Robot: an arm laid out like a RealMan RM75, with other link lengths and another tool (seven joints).
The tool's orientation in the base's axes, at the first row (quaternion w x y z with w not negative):
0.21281, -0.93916, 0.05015, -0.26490
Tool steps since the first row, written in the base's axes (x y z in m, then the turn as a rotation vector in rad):
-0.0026, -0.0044, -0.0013, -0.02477, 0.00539, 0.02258
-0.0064, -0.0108, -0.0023, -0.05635, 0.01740, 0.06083
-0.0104, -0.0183, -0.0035, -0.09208, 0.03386, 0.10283
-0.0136, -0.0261, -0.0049, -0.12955, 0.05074, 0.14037
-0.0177, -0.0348, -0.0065, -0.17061, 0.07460, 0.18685
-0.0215, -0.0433, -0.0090, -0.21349, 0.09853, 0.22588
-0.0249, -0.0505, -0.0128, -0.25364, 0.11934, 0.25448
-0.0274, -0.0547, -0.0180, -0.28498, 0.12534, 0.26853
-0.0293, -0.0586, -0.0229, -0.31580, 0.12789, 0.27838
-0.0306, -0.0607, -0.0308, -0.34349, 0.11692, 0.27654
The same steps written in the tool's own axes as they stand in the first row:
-0.0019, 0.0045, -0.0020, -0.01153, -0.01496, -0.02821
-0.0043, 0.0106, -0.0056, -0.02279, -0.04271, -0.06953
-0.0068, 0.0178, -0.0095, -0.03673, -0.07617, -0.11423
-0.0086, 0.0254, -0.0130, -0.05437, -0.10813, -0.15625
-0.0110, 0.0339, -0.0172, -0.07226, -0.15029, -0.20440
-0.0137, 0.0426, -0.0204, -0.09527, -0.18936, -0.24774
-0.0169, 0.0507, -0.0219, -0.12027, -0.22112, -0.28280
-0.0207, 0.0566, -0.0208, -0.14161, -0.23312, -0.30763
-0.0238, 0.0622, -0.0195, -0.16379, -0.24019, -0.33025
-0.0283, 0.0675, -0.0148, -0.18606, -0.23000, -0.34729

